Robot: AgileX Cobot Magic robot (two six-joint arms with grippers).
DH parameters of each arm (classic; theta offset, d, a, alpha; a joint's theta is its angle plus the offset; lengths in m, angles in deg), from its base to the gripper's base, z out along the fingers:
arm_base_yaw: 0 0.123 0 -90
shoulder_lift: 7.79 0 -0.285 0
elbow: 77.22 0 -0.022 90
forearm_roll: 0 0.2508 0 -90
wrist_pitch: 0 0 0.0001 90
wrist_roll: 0 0.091 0 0
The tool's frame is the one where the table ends.
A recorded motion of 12 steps. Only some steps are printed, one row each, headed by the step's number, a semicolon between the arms.
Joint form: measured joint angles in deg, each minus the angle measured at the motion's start. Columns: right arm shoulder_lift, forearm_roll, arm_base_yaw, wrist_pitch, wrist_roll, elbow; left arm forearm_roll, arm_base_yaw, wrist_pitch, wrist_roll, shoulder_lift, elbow.
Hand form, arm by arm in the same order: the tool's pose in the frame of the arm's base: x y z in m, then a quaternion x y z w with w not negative. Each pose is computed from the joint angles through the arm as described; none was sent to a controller.
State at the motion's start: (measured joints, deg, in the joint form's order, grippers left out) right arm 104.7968 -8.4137 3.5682 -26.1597 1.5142 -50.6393; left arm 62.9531 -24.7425 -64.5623 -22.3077 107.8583 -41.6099
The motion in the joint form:
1: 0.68 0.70 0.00 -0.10 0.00 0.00; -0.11 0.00 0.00 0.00 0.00 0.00
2: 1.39 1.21 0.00 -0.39 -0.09 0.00; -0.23 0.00 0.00 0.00 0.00 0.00
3: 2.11 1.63 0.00 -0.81 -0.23 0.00; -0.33 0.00 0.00 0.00 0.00 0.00
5: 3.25 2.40 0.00 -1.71 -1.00 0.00; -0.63 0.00 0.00 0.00 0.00 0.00
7: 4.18 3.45 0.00 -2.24 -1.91 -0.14; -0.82 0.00 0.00 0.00 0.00 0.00
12: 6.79 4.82 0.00 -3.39 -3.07 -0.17; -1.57 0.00 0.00 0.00 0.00 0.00
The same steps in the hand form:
1: 0.3731 0.0287 0.1706 -0.08172 0.83348 0.01610 0.54624; 0.2555 -0.1982 0.1543 0.50840 0.57510 -0.39469 0.50499
2: 0.3739 0.0284 0.1664 -0.07807 0.83574 0.01662 0.54330; 0.2556 -0.1982 0.1543 0.50756 0.57549 -0.39460 0.50546
3: 0.3748 0.0282 0.1623 -0.07556 0.83732 0.01687 0.54121; 0.2557 -0.1982 0.1544 0.50685 0.57581 -0.39452 0.50585
5: 0.3761 0.0279 0.1561 -0.07464 0.83842 0.01479 0.53969; 0.2561 -0.1981 0.1546 0.50474 0.57679 -0.39429 0.50703
7: 0.3776 0.0273 0.1514 -0.07227 0.83970 0.01173 0.53809; 0.2564 -0.1981 0.1547 0.50341 0.57741 -0.39413 0.50778
12: 0.3796 0.0265 0.1360 -0.06924 0.84648 0.00799 0.52784; 0.2573 -0.1980 0.1552 0.49811 0.57983 -0.39352 0.51071

